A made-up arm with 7 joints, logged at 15 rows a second.
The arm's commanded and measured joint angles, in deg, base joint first. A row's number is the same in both.
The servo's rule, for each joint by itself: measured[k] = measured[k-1] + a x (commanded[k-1-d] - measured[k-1]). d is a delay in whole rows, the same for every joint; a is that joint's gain. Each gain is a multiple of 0.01, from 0.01 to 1. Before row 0 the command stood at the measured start. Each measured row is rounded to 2 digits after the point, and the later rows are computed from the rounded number. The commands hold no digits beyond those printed.
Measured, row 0:
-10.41 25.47 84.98 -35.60 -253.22 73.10 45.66
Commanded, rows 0 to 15:
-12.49 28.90 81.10 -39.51 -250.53 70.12 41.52
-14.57 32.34 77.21 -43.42 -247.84 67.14 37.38
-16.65 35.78 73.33 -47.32 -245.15 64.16 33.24
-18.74 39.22 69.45 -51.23 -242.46 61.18 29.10
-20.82 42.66 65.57 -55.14 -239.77 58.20 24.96
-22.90 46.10 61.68 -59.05 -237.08 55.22 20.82
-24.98 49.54 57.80 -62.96 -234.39 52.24 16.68
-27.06 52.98 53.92 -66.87 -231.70 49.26 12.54
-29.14 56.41 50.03 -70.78 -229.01 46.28 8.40
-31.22 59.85 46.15 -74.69 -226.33 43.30 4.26
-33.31 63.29 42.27 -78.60 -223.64 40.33 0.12
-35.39 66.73 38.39 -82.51 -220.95 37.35 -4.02
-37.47 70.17 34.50 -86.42 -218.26 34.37 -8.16
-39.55 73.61 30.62 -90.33 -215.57 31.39 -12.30
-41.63 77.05 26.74 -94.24 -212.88 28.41 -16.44
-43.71 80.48 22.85 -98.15 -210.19 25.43 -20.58
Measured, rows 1 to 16:
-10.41 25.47 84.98 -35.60 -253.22 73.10 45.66
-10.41 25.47 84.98 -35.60 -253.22 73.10 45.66
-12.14 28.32 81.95 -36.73 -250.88 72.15 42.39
-14.16 31.66 78.25 -38.67 -248.24 70.55 38.43
-16.23 35.08 74.41 -41.18 -245.55 68.51 34.33
-18.31 38.52 70.54 -44.09 -242.86 66.16 30.20
-20.39 41.96 66.66 -47.29 -240.17 63.61 26.06
-22.47 45.40 62.78 -50.70 -237.48 60.93 21.92
-24.55 48.84 58.90 -54.26 -234.79 58.15 17.78
-26.63 52.28 55.02 -57.92 -232.10 55.31 13.64
-28.71 55.71 51.13 -61.65 -229.41 52.42 9.50
-30.79 59.15 47.25 -65.43 -226.73 49.50 5.36
-32.88 62.59 43.37 -69.25 -224.04 46.57 1.22
-34.96 66.03 39.49 -73.10 -221.35 43.62 -2.92
-37.04 69.47 35.60 -76.96 -218.66 40.66 -7.06
-39.12 72.91 31.72 -80.84 -215.97 37.69 -11.20
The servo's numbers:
d 2
a 0.83 0.83 0.78 0.29 0.87 0.32 0.79

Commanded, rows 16 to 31:
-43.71 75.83 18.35 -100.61 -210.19 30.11 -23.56
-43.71 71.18 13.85 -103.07 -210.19 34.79 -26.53
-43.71 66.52 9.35 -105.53 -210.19 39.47 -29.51
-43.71 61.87 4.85 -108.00 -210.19 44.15 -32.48
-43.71 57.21 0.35 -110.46 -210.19 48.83 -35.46
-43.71 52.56 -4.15 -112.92 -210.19 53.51 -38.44
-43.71 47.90 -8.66 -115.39 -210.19 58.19 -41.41
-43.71 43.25 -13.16 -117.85 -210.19 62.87 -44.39
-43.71 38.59 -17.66 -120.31 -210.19 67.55 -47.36
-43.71 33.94 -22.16 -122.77 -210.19 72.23 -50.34
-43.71 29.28 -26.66 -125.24 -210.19 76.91 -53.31
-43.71 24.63 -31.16 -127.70 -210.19 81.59 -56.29
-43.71 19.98 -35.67 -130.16 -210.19 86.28 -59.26
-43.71 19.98 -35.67 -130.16 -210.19 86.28 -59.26
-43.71 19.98 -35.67 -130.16 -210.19 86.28 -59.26
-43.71 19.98 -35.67 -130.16 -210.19 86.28 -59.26
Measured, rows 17 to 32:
-41.20 76.35 27.84 -84.73 -213.28 34.72 -15.34
-43.28 79.78 23.95 -88.62 -210.59 31.75 -19.48
-43.64 76.50 19.58 -92.10 -210.24 31.23 -22.70
-43.70 72.08 15.11 -95.28 -210.20 32.37 -25.73
-43.71 67.47 10.62 -98.25 -210.19 34.64 -28.72
-43.71 62.82 6.12 -101.08 -210.19 37.68 -31.69
-43.71 58.16 1.62 -103.80 -210.19 41.25 -34.67
-43.71 53.51 -2.88 -106.44 -210.19 45.17 -37.65
-43.71 48.85 -7.39 -109.04 -210.19 49.34 -40.62
-43.71 44.20 -11.89 -111.59 -210.19 53.67 -43.60
-43.71 39.54 -16.39 -114.12 -210.19 58.11 -46.57
-43.71 34.89 -20.89 -116.63 -210.19 62.63 -49.55
-43.71 30.23 -25.39 -119.13 -210.19 67.20 -52.52
-43.71 25.58 -29.89 -121.62 -210.19 71.80 -55.50
-43.71 20.93 -34.40 -124.10 -210.19 76.43 -58.47
-43.71 20.14 -35.39 -125.86 -210.19 79.58 -59.09

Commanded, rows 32 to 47:
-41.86 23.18 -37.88 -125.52 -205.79 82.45 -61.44
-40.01 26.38 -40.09 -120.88 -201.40 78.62 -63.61
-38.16 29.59 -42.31 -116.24 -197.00 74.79 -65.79
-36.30 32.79 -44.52 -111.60 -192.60 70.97 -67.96
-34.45 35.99 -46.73 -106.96 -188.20 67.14 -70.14
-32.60 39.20 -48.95 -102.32 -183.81 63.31 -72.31
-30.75 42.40 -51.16 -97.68 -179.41 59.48 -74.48
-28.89 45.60 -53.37 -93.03 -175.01 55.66 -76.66
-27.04 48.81 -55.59 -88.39 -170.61 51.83 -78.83
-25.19 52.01 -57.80 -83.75 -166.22 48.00 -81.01
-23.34 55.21 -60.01 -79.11 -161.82 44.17 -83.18
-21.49 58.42 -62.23 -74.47 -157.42 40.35 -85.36
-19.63 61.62 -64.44 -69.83 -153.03 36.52 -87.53
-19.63 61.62 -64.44 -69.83 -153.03 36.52 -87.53
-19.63 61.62 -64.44 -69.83 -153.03 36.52 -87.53
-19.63 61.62 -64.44 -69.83 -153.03 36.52 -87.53
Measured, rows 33 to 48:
-43.71 20.01 -35.61 -127.11 -210.19 81.72 -59.22
-43.71 19.99 -35.66 -127.99 -210.19 83.18 -59.25
-42.17 22.64 -37.39 -127.27 -206.36 82.95 -60.98
-40.38 25.74 -39.50 -125.42 -202.04 81.56 -63.06
-38.54 28.94 -41.69 -122.76 -197.66 79.39 -65.22
-36.68 32.14 -43.90 -119.52 -193.26 76.70 -67.38
-34.83 35.34 -46.11 -115.88 -188.86 73.64 -69.56
-32.98 38.54 -48.33 -111.95 -184.47 70.33 -71.73
-31.13 41.74 -50.54 -107.81 -180.07 66.86 -73.90
-29.27 44.94 -52.75 -103.52 -175.67 63.28 -76.08
-27.42 48.15 -54.97 -99.13 -171.27 59.62 -78.25
-25.57 51.35 -57.18 -94.67 -166.88 55.90 -80.43
-23.72 54.55 -59.39 -90.16 -162.48 52.15 -82.60
-21.87 57.76 -61.61 -85.61 -158.08 48.37 -84.78
-20.01 60.96 -63.82 -81.03 -153.69 44.58 -86.95
-19.69 61.51 -64.30 -77.78 -153.12 42.00 -87.41

